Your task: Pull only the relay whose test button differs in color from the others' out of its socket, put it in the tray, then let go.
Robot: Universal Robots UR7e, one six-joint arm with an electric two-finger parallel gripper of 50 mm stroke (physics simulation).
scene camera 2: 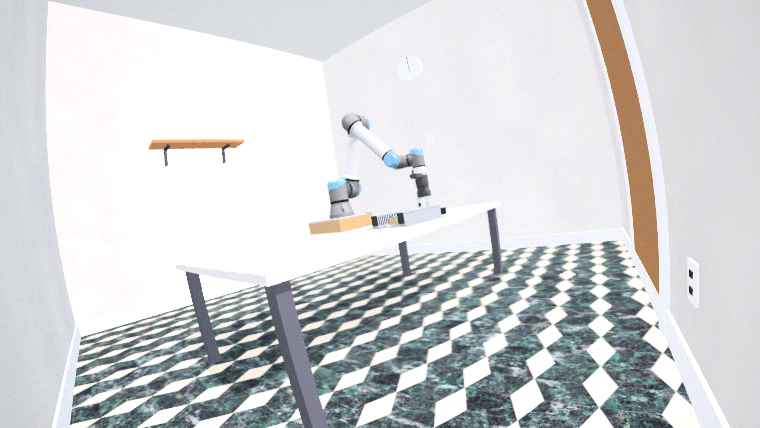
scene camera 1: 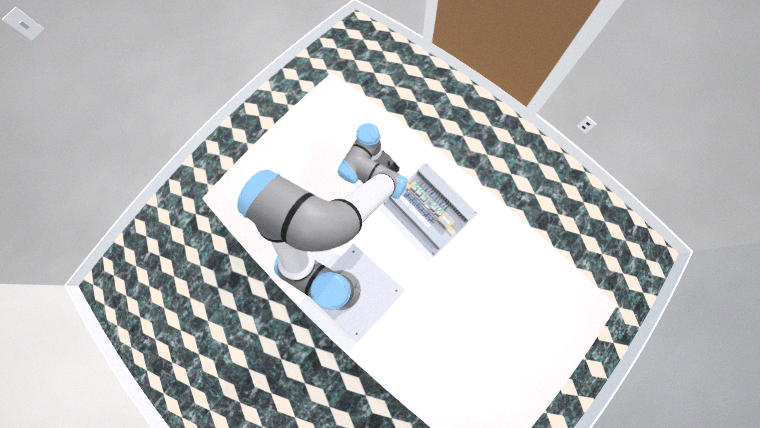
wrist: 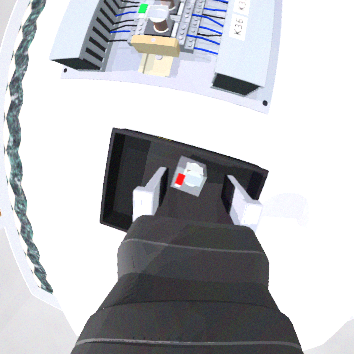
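Pixels of known places: gripper, between the fingertips: (wrist: 194, 182); arm's base, origin of its link: (scene camera 2: 341, 216).
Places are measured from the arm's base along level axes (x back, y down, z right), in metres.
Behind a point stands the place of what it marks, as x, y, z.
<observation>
The relay with the red test button (wrist: 193, 175) {-0.471, 0.027, -0.162}, a clear block, is in the black tray (wrist: 111, 175) {-0.561, 0.052, -0.174} in the wrist view. It looks smaller than the gap between the fingers and lies a little turned. My gripper (wrist: 194, 182) {-0.469, 0.026, -0.169} (scene camera 2: 423, 202) {-0.469, 0.026, -0.169} is open, with one finger on each side of the relay and a gap on both sides. The relays in the socket row show green test buttons (wrist: 143, 8) {-0.516, 0.005, -0.015} at the top of the wrist view. In scene camera 1 the arm hides most of the tray and the fingers.
The relay panel (scene camera 1: 449, 241) {-0.418, 0.072, 0.232} (wrist: 120, 80) {-0.558, 0.072, -0.065} lies beside the tray, with raised wiring ducts (wrist: 245, 55) {-0.432, 0.012, -0.057} (wrist: 82, 40) {-0.576, 0.012, -0.034} along both sides of the relay row and a beige end stop (wrist: 155, 46) {-0.511, 0.042, -0.038} at the near end. The arm's base stands on a mounting plate (scene camera 1: 372, 313) {-0.002, 0.001, 0.149} on the table.
</observation>
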